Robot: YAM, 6 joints.
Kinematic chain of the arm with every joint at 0, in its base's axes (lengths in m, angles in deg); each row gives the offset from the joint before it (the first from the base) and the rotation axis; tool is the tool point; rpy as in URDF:
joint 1: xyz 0 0 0.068 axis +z
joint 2: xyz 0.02 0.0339 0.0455 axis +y
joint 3: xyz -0.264 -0.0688 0 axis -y
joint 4: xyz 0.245 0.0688 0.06 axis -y
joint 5: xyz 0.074 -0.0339 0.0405 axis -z
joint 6: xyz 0.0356 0 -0.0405 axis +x
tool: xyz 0 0 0 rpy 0 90 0
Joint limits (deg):
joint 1: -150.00..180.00
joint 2: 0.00..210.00
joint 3: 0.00..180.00
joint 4: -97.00..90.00
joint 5: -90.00..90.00
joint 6: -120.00..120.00
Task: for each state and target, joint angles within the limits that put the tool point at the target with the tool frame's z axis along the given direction. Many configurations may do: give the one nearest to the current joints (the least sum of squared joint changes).
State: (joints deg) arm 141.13 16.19 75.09 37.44 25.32 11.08
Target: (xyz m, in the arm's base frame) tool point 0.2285 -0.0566 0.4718 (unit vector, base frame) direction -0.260 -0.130 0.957
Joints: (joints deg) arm 167.67 0.11 80.08 -3.27 -10.52 11.08
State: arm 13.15 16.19 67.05 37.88 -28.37 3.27
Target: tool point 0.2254 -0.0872 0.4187 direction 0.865 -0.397 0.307
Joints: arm -20.58 60.20 56.12 22.00 3.88 3.27
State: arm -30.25 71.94 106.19 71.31 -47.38 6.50
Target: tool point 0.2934 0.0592 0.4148 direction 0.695 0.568 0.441
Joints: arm 8.26 75.78 60.40 45.20 -27.53 6.50
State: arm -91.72 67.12 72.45 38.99 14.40 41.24
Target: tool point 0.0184 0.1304 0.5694 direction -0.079 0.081 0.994
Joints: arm -99.44 25.29 79.55 39.59 5.23 41.24
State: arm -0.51 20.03 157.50 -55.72 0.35 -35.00
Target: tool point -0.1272 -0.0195 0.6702 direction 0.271 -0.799 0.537
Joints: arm -3.74 61.12 152.94 -32.81 51.22 -35.00
